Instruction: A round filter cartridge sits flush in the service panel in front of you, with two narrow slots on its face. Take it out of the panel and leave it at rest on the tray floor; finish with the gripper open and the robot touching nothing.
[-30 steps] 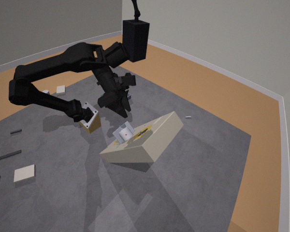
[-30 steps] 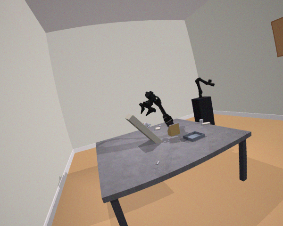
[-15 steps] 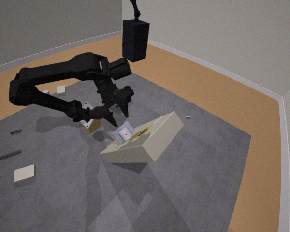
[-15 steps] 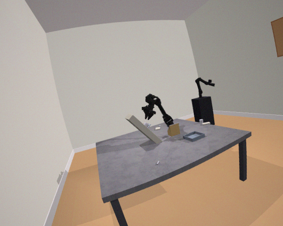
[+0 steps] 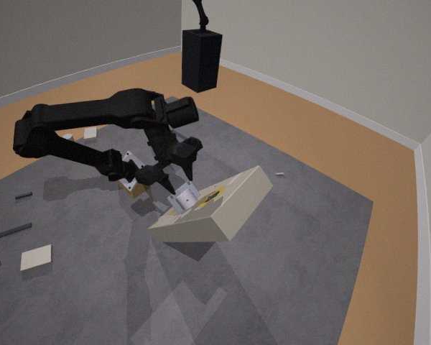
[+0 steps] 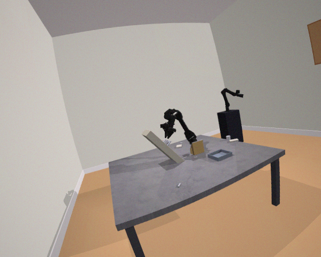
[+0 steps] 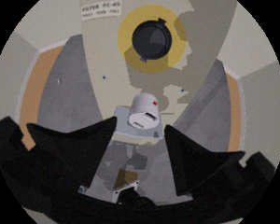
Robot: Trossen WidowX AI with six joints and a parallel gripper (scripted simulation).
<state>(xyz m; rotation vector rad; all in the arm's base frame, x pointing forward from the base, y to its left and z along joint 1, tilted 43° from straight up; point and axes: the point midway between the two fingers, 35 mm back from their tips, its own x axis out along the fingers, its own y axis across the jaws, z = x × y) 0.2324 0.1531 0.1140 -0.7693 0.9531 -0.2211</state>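
The round filter cartridge lies 20 mm ahead of my gripper tip and 30 mm below it. From my gripper tip the other things lie so: cream service panel: 60 mm ahead, 10 mm to the left, 50 mm below; small pin: 70 mm ahead, 500 mm to the left, 220 mm below; blue-grey tray: 380 mm behind, 230 mm to the left, 210 mm below.
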